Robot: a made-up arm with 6 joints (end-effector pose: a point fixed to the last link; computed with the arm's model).
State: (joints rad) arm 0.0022 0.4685 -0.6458 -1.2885 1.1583 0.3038
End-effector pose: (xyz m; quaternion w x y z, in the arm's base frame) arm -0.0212 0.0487 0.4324 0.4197 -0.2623 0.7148 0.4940
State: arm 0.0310 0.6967 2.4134 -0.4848 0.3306 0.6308
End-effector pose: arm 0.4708 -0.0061 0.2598 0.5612 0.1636 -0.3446 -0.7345
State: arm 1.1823 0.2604 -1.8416 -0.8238 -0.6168 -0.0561
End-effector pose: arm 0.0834 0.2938 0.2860 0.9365 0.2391 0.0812 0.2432
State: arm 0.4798 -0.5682 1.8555 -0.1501 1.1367 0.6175
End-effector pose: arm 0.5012 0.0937 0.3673 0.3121 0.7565 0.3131 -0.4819
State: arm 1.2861 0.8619 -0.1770 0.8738 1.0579 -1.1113
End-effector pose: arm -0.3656 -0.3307 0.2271 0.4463 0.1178 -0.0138 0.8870
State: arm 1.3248 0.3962 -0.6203 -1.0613 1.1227 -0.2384
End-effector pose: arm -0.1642 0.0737 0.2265 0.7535 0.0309 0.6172 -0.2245
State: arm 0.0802 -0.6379 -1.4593 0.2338 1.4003 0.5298
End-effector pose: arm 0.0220 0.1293 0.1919 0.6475 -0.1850 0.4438 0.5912
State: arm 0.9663 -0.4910 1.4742 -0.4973 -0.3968 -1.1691
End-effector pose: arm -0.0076 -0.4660 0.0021 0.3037 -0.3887 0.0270 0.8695
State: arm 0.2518 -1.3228 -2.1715 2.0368 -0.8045 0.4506
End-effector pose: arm 0.6040 0.0747 0.8718 0.5533 0.3774 -0.6837 -0.2899
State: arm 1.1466 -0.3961 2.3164 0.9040 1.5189 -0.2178
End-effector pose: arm 0.1880 -0.1672 0.0721 0.7184 -0.6152 -0.2028 0.2534
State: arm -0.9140 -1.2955 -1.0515 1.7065 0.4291 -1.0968
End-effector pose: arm 0.2495 0.8874 -0.2118 0.7732 -0.0272 0.4231 -0.4716
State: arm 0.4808 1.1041 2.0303 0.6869 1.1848 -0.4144
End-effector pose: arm 0.0944 -0.2461 0.1109 0.3323 -0.5670 0.2454 0.7127
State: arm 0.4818 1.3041 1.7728 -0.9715 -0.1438 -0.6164
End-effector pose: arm 0.2917 -0.2068 0.6275 0.2421 0.0460 -0.6687 -0.7015
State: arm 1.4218 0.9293 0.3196 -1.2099 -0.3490 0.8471
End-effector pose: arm 0.2579 -0.2238 0.1981 0.9196 -0.1318 -0.1276 -0.3474
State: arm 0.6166 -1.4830 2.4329 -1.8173 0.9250 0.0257
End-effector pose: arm 0.3620 -0.0985 0.7100 0.2686 0.9272 0.2260 -0.1309
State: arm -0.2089 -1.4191 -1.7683 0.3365 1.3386 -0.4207
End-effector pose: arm 0.0431 0.4670 0.1400 0.8250 0.0365 0.1818 0.5338
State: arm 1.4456 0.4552 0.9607 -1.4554 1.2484 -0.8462
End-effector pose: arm 0.1681 -0.0297 0.1374 0.3996 0.3419 0.3393 -0.7800
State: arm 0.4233 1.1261 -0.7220 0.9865 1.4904 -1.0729
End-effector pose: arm 0.0901 -0.2502 0.2488 0.0521 0.3649 0.0367 0.9289
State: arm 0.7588 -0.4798 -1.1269 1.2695 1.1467 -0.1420
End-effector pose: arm 0.4940 0.0084 0.0823 0.7510 0.1252 0.2950 -0.5774
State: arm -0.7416 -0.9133 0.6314 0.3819 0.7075 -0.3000
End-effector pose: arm -0.0209 0.6366 -0.1165 0.6010 -0.1441 0.7299 -0.2920
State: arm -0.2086 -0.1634 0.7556 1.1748 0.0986 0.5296
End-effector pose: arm 0.3322 -0.0654 -0.0952 0.7005 -0.2386 0.1742 -0.6496
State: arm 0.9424 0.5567 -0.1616 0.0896 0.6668 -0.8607
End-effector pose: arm 0.1254 -0.4283 0.0683 0.2787 -0.1015 0.1413 -0.9445
